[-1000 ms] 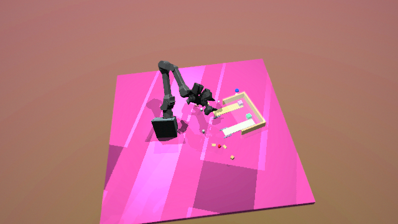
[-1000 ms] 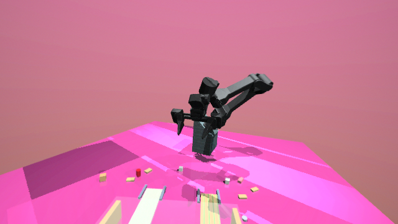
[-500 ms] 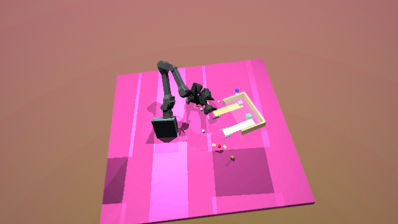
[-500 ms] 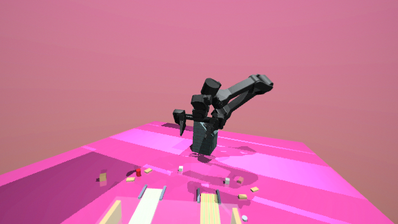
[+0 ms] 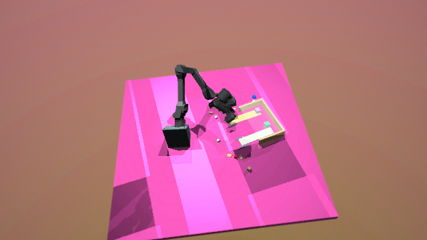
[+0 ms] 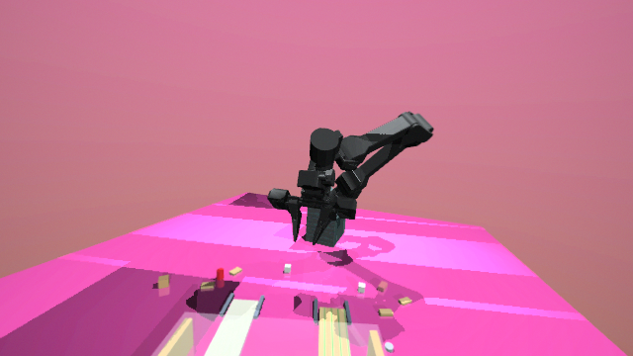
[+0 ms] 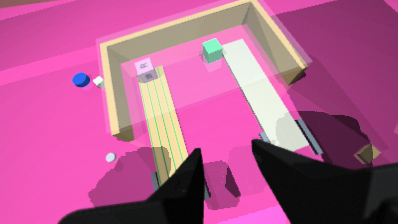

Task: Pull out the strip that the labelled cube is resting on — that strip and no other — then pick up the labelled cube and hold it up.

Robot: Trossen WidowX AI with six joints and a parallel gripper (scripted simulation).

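The grey ball lies 30 mm ahead of my gripper tip, 180 mm to the left of it and 160 mm below it. From my gripper tip the other things lie so: white strip: 120 mm ahead, 100 mm to the right, 160 mm below; then blue ball: 200 mm ahead, 260 mm to the left, 150 mm below.
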